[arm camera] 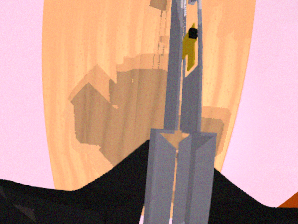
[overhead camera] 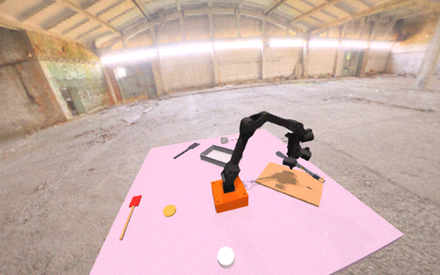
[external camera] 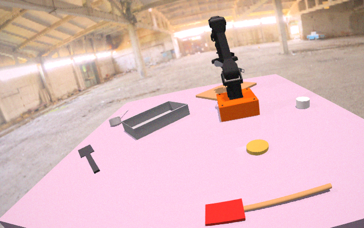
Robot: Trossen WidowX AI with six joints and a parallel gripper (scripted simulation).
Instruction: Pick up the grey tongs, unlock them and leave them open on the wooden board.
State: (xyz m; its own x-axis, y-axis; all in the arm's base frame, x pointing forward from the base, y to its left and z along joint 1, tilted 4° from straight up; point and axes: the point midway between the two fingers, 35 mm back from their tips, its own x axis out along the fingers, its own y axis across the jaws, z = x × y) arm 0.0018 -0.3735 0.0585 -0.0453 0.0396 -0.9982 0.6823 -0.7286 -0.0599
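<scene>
Right now my gripper tip is 20 mm short of the wooden board, 20 mm to the left of it and 110 mm above it. The rest, counted from my gripper tip: grey roasting tin: 410 mm ahead, 350 mm to the left, 90 mm below; then yellow disc: 30 mm behind, 710 mm to the left, 110 mm below; then white cylinder: 310 mm behind, 450 mm to the left, 100 mm below.
</scene>
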